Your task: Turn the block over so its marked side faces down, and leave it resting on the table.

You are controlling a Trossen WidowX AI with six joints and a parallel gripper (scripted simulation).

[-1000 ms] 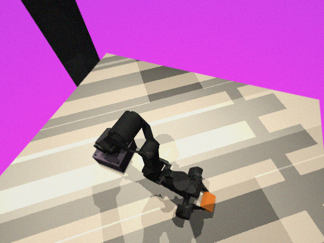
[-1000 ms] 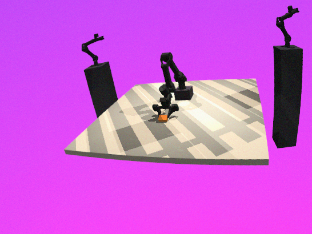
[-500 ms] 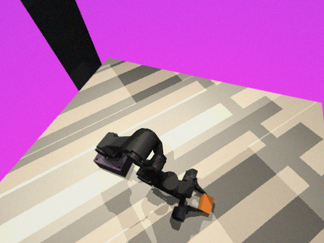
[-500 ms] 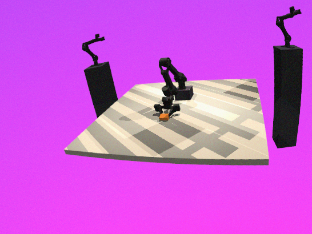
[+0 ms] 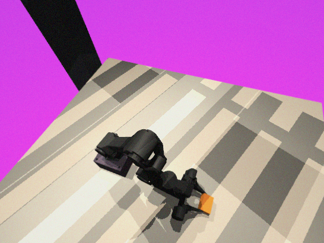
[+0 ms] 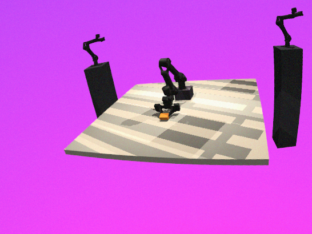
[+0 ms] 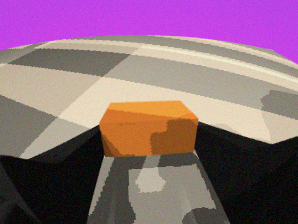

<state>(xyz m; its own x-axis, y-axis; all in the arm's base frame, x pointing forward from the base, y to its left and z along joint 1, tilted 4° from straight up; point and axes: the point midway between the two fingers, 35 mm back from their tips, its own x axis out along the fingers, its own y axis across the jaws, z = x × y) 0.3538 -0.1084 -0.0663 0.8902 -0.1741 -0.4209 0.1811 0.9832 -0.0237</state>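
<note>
Now: the block 10 mm below my gripper tip.
</note>
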